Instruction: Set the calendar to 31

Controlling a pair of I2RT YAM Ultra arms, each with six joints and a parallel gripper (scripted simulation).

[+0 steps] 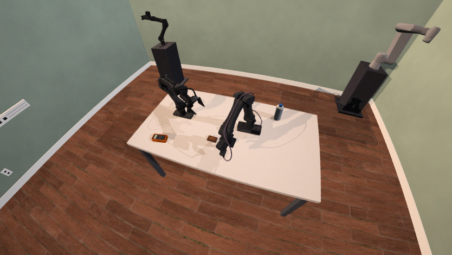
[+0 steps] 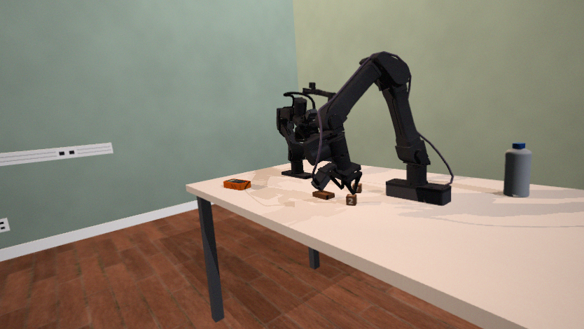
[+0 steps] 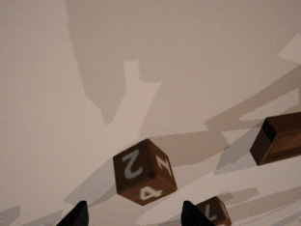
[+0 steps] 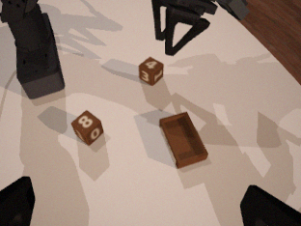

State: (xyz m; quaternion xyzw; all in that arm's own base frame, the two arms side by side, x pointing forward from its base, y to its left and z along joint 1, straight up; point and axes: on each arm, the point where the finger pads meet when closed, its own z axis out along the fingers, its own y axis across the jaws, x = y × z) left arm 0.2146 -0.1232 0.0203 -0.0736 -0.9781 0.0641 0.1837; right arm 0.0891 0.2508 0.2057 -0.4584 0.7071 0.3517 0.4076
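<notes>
Right now the brown tray is 3 cm behind my left hand, 15 cm to the right of it and 5 cm below it.
</notes>
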